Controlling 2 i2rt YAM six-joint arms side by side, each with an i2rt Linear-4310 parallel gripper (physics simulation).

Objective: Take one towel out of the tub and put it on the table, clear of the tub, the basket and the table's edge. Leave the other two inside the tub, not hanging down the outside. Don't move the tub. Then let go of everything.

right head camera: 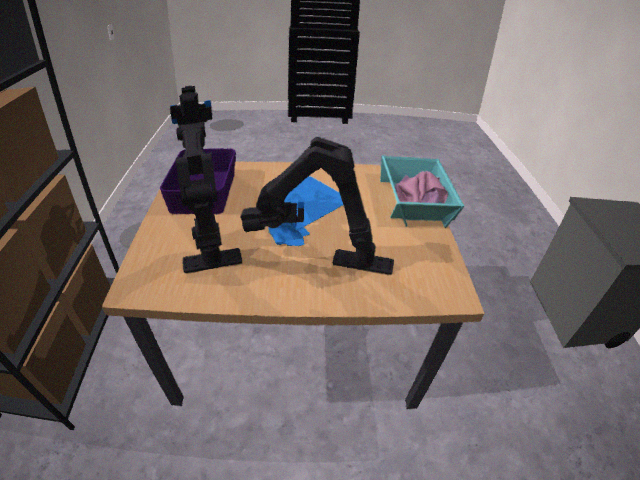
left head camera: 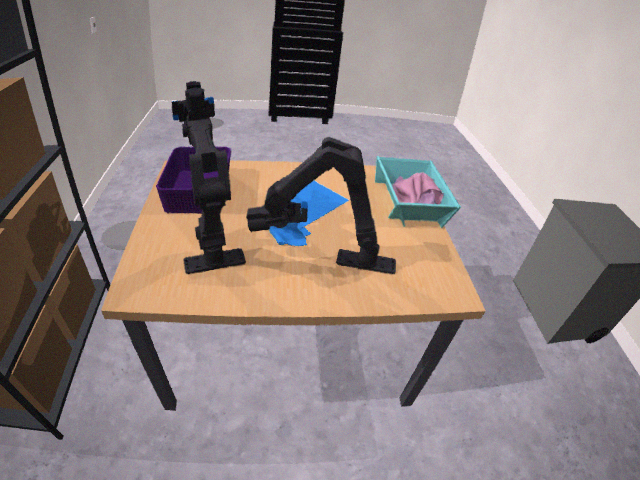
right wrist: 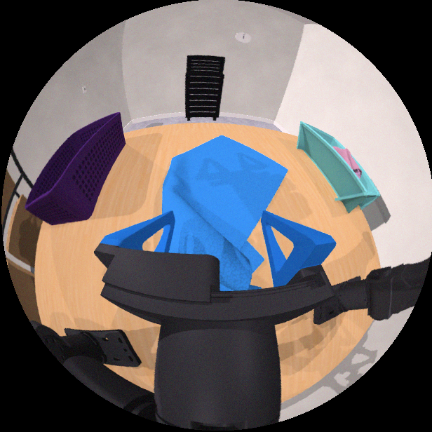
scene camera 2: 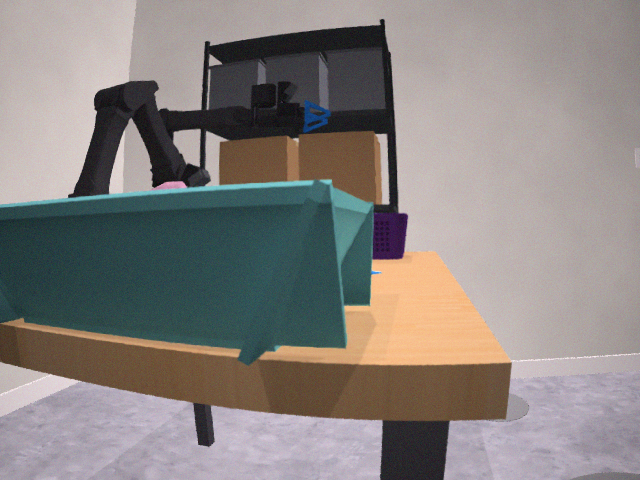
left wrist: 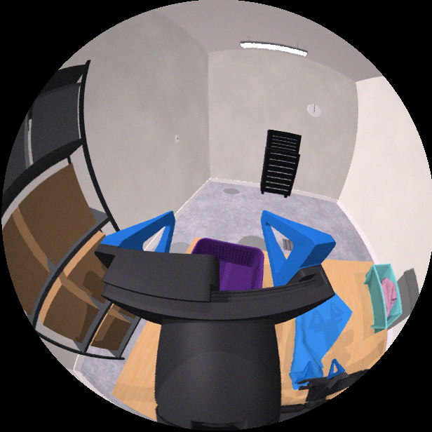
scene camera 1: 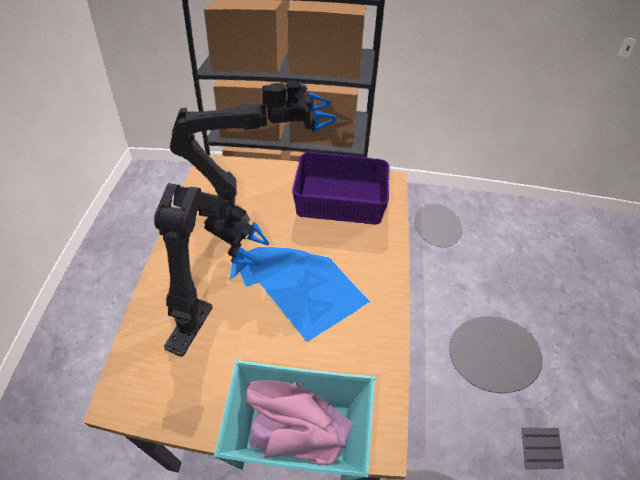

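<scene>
The teal tub (left head camera: pixel 429 212) (scene camera 1: pixel 361 423) (scene camera 2: pixel 180 268) stands at the table's right side in the head views. A pink towel (left head camera: pixel 416 187) (scene camera 1: pixel 299 423) and a lilac towel (scene camera 1: pixel 261 431), partly under it, lie inside. The blue towel (left head camera: pixel 323 202) (scene camera 1: pixel 310 289) (right wrist: pixel 225 190) lies on the table between tub and basket, spread at one end and crumpled at the other. My right gripper (scene camera 1: pixel 261 253) (right wrist: pixel 217 215) is open, low at the crumpled end, with nothing held. My left gripper (scene camera 1: pixel 332 110) (left wrist: pixel 217 215) is open and empty, high near the basket.
The empty purple basket (left head camera: pixel 178 198) (scene camera 1: pixel 338 209) stands at the table's left side in the head views, below the left arm. A shelf rack with cardboard boxes stands beyond that side. A grey bin (left head camera: pixel 563 268) stands on the floor at the right.
</scene>
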